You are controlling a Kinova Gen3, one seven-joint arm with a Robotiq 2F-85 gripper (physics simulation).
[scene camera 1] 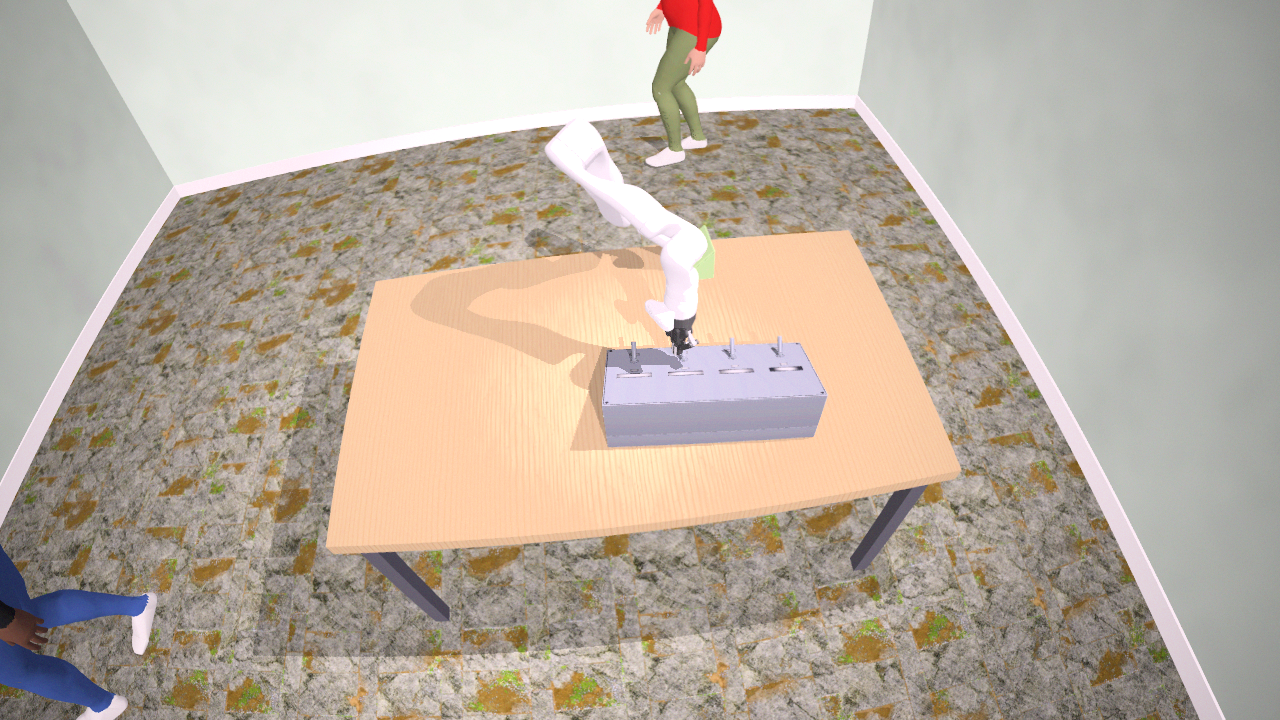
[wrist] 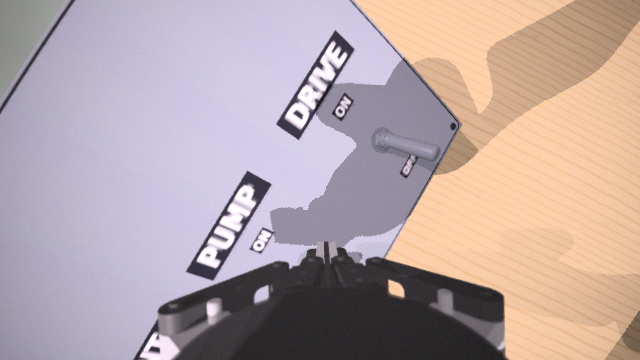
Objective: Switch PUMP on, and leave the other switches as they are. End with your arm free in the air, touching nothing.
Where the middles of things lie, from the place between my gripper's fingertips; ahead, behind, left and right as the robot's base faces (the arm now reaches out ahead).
The grey switch box (scene camera 1: pixel 710 396) is 80 mm ahead of my hand, 70 mm to the left of it and 30 mm below it.
